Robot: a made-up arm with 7 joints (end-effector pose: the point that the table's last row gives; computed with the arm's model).
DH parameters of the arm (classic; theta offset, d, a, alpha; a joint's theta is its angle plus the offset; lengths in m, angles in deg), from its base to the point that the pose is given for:
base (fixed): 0 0 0 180
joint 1: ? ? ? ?
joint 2: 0 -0.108 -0.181 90
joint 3: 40.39 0 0.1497 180
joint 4: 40.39 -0.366 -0.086 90
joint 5: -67.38 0 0.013 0
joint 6: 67.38 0.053 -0.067 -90
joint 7: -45.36 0 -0.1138 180
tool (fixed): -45.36 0.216 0 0
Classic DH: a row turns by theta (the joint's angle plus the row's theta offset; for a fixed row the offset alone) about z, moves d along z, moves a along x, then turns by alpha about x.
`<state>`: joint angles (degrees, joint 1 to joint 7).
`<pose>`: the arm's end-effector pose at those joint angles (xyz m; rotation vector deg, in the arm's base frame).
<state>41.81 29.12 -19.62 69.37 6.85 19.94 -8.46</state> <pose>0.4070 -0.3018 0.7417 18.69 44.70 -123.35</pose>
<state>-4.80 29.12 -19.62 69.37 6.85 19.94 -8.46</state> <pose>0.4989 0.0885 0.7417 -0.45 42.60 -79.34</pose>
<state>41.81 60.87 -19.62 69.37 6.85 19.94 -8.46</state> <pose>0.6124 -0.4855 0.5293 3.63 81.26 -120.04</pose>
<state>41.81 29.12 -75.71 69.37 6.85 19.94 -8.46</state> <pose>0.3614 -0.4631 0.7007 -7.50 -24.10 175.93</pose>
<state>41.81 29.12 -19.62 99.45 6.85 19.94 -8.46</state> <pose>0.4481 -0.3295 0.7143 13.76 36.01 -154.32</pose>
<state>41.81 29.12 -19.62 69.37 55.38 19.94 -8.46</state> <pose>0.2455 -0.4305 0.6723 76.84 61.93 -116.89</pose>
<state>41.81 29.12 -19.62 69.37 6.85 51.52 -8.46</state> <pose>0.3086 -0.3961 0.7180 56.25 56.51 -121.35</pose>
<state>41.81 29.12 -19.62 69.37 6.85 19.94 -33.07</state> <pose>0.3608 -0.3140 0.7334 25.76 36.80 -100.21</pose>
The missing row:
joint 1: 0 -0.151 0.269 90
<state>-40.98 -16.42 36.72 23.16 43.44 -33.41 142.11</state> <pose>-0.2385 0.0291 0.6428 7.10 -3.23 -87.79</pose>
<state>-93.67 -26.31 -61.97 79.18 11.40 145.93 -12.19</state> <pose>0.2047 0.0343 0.2815 89.65 146.53 22.22</pose>
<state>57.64 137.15 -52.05 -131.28 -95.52 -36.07 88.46</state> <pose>0.0320 -0.5575 0.1984 -68.71 -25.14 138.54</pose>
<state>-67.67 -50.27 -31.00 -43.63 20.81 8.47 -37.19</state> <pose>0.0507 -0.2748 0.4893 -2.78 -26.44 113.06</pose>
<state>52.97 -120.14 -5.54 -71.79 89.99 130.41 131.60</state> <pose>0.0883 -0.2820 -0.1603 64.66 -59.27 69.56</pose>
